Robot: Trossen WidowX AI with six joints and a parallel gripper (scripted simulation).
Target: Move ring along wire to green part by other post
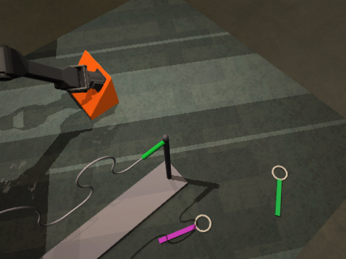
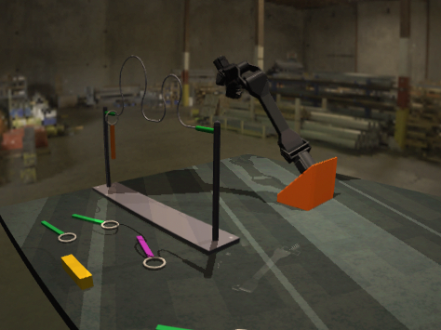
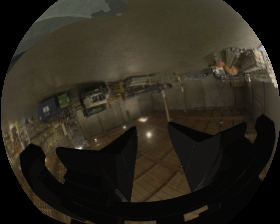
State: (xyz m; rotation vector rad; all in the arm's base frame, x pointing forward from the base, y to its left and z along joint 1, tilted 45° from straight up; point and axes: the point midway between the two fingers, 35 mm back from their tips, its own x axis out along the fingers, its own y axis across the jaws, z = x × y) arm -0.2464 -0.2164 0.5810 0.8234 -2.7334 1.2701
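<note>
Now: gripper tip 700 mm short of the orange-handled ring, 150 mm above it and 60 mm to the right of it. Round my gripper tip: green-handled ring 940 mm ahead, 850 mm to the left, 380 mm below; yellow block 1050 mm ahead, 520 mm to the left, 370 mm below; magenta-handled ring 860 mm ahead, 530 mm to the left, 380 mm below.
</note>
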